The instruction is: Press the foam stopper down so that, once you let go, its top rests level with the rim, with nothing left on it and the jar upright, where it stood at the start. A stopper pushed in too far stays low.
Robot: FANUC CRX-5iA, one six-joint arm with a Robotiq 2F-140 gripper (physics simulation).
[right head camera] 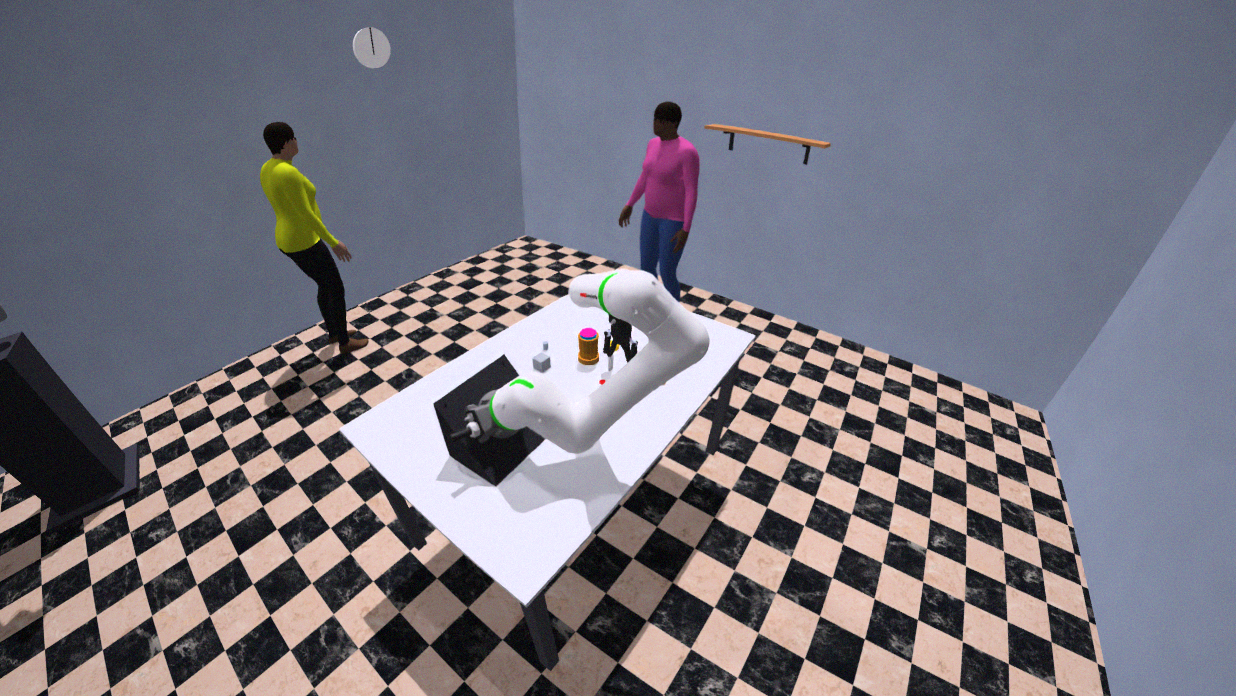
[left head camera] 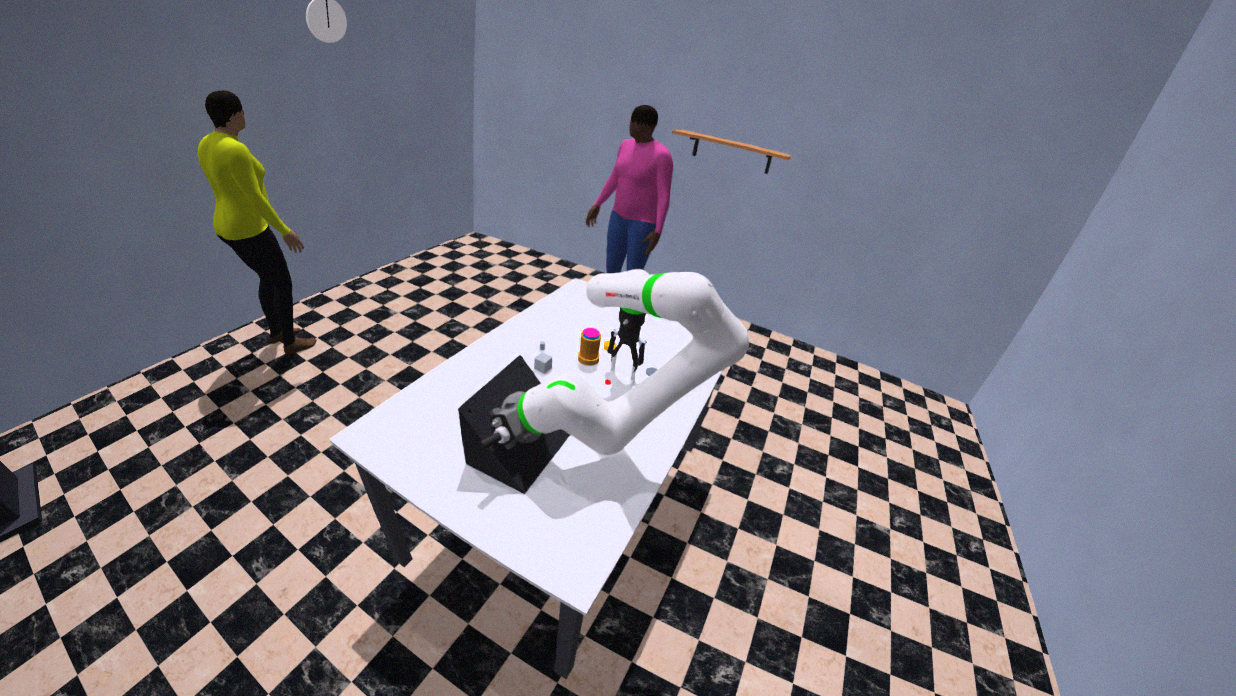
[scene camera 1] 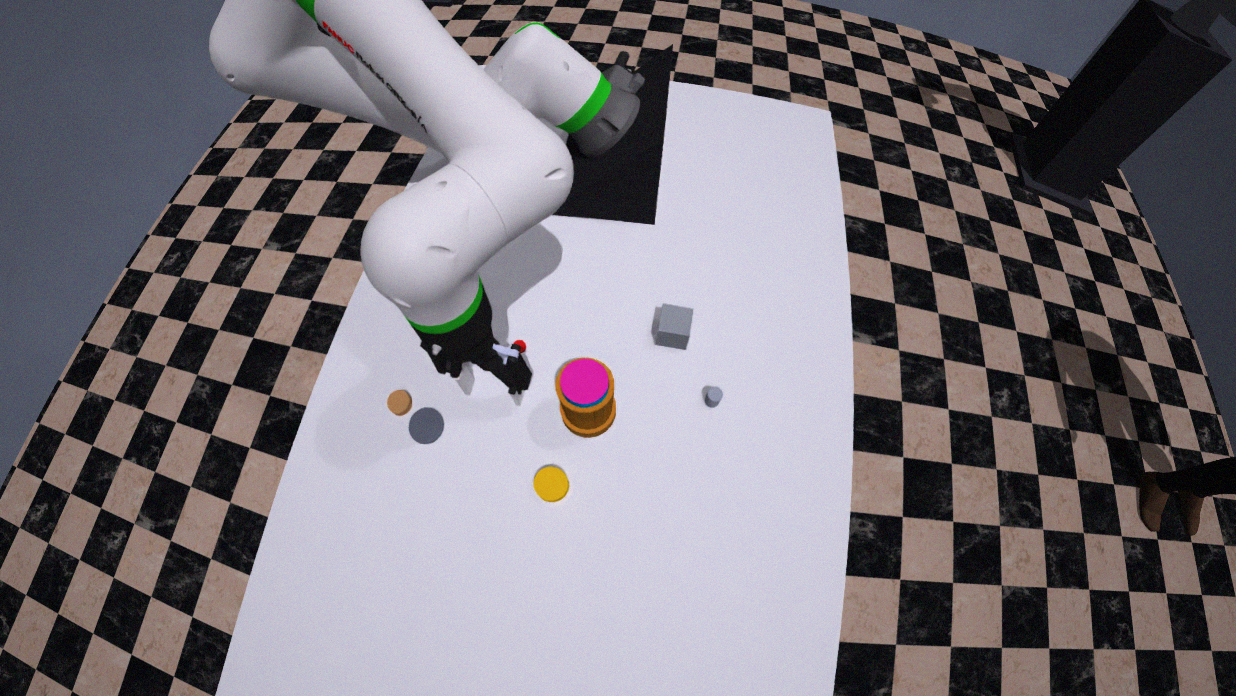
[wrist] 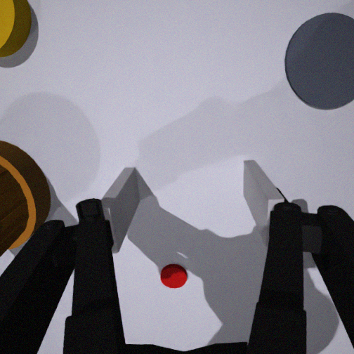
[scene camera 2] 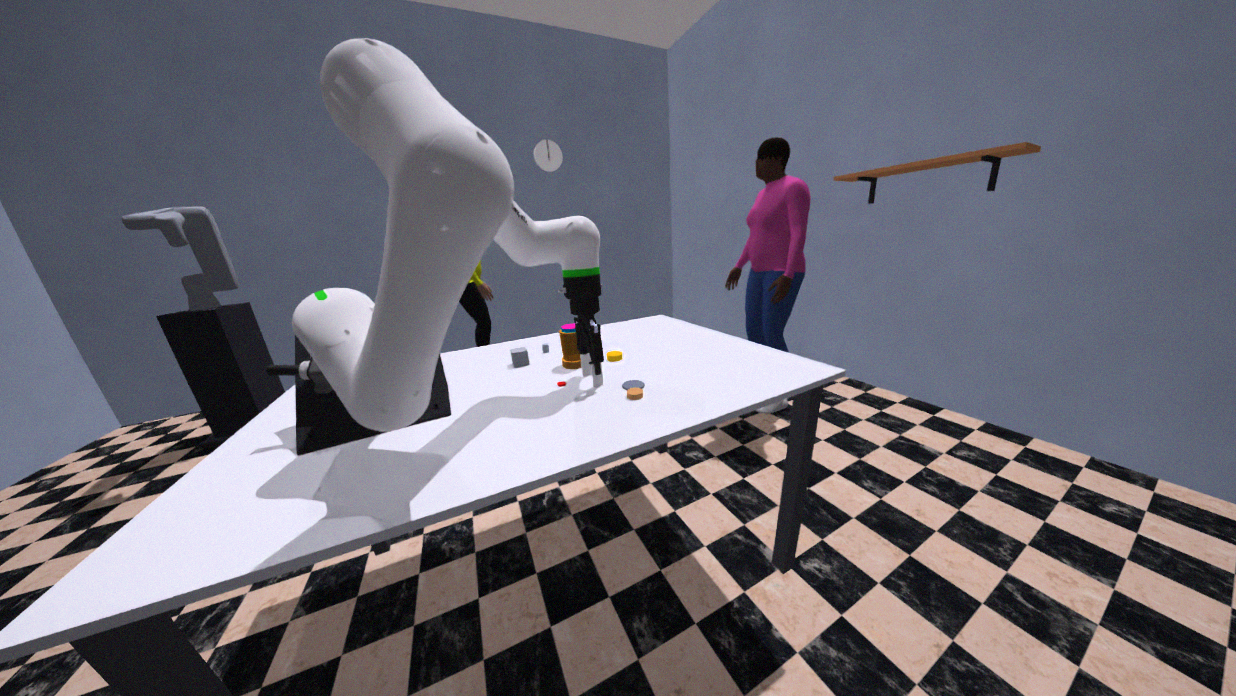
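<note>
The brown, orange-banded jar (left head camera: pixel 589 350) (right head camera: pixel 588 349) (scene camera 1: pixel 588 421) (scene camera 2: pixel 569 348) (wrist: pixel 41 187) stands upright on the table. A magenta disc (left head camera: pixel 590 332) (right head camera: pixel 588 332) (scene camera 1: pixel 584 381) (scene camera 2: pixel 568 327) tops it, with a blue edge under it, both above the rim; whether they are one piece is unclear. The stopper does not show in the wrist view. My gripper (left head camera: pixel 623 371) (right head camera: pixel 620 358) (scene camera 1: pixel 491 386) (scene camera 2: pixel 591 376) (wrist: pixel 189 181) points down beside the jar, low over the table, fingers apart and empty. A small red disc (scene camera 1: pixel 518 345) (wrist: pixel 174 276) lies near the fingers.
A yellow disc (scene camera 1: pixel 550 483) (scene camera 2: pixel 614 356), a dark grey disc (scene camera 1: pixel 426 425) (wrist: pixel 325 61) and a tan disc (scene camera 1: pixel 398 402) (scene camera 2: pixel 634 393) lie on the table. A grey cube (scene camera 1: pixel 673 325) and a small grey cylinder (scene camera 1: pixel 712 395) stand on the jar's other side. Two people stand beyond the table.
</note>
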